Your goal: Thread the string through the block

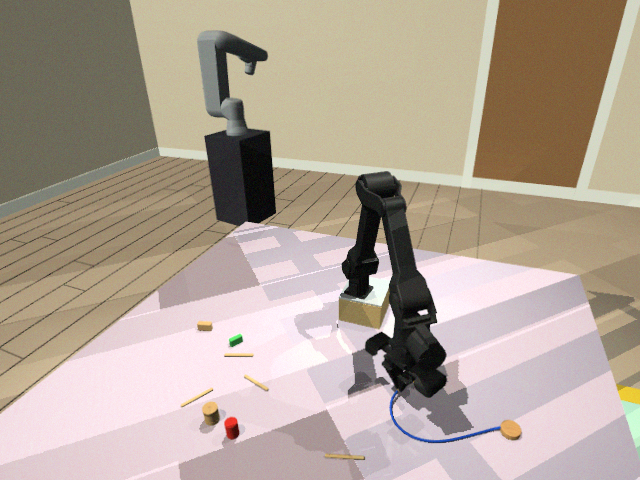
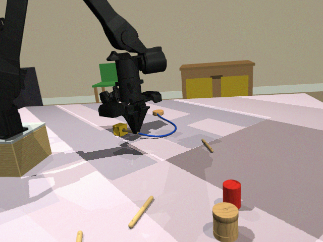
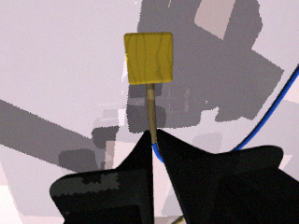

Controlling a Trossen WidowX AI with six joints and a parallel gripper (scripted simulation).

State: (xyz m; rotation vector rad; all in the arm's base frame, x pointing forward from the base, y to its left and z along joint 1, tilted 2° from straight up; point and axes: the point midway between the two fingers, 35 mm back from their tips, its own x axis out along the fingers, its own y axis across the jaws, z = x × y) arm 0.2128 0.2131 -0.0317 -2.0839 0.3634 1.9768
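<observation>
The yellow block is 60 mm behind my gripper tip and 20 mm to the left of it. From my gripper tip the other things lie so: red cylinder (270 mm ahead, 260 mm to the right, 10 mm above); then round wooden button (240 mm to the left, 20 mm behind, 10 mm below); then thin wooden stick (10 mm behind).
</observation>
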